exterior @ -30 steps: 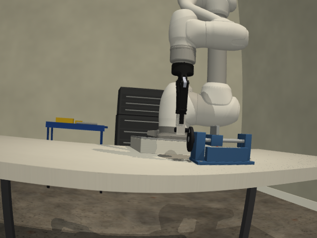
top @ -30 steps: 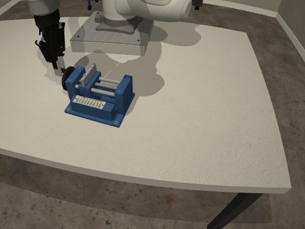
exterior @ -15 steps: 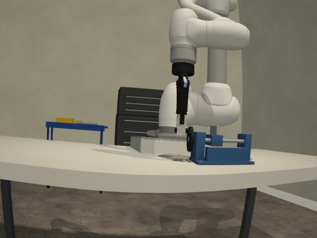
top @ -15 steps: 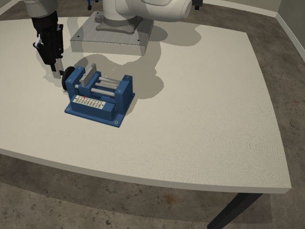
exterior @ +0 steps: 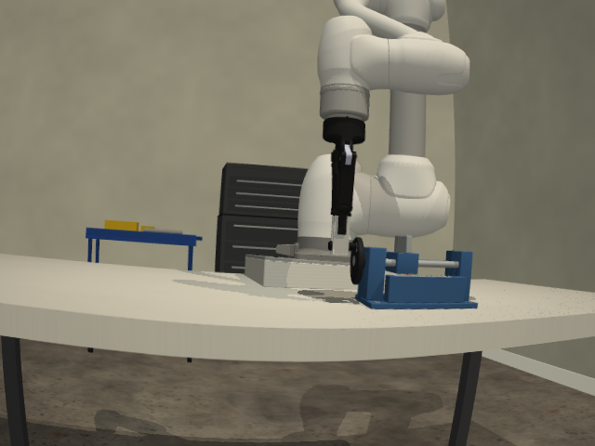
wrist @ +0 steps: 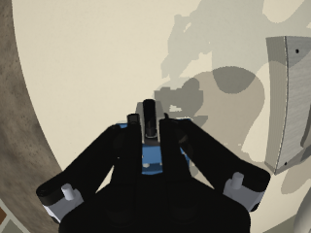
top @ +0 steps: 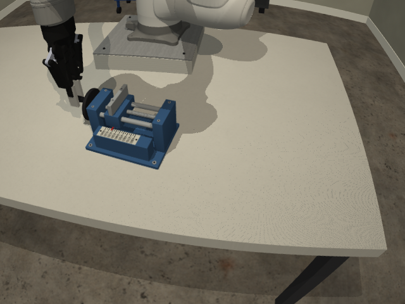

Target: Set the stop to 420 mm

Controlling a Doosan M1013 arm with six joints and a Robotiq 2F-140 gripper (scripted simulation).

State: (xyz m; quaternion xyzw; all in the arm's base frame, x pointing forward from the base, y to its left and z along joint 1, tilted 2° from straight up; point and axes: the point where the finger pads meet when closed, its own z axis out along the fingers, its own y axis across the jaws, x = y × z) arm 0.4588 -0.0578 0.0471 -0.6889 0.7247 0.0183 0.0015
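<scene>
The black handwheel is 2 cm to the left of my hand and 2 cm below it. Also, from my hand: stop block 12 cm to the left, 3 cm below.
</scene>
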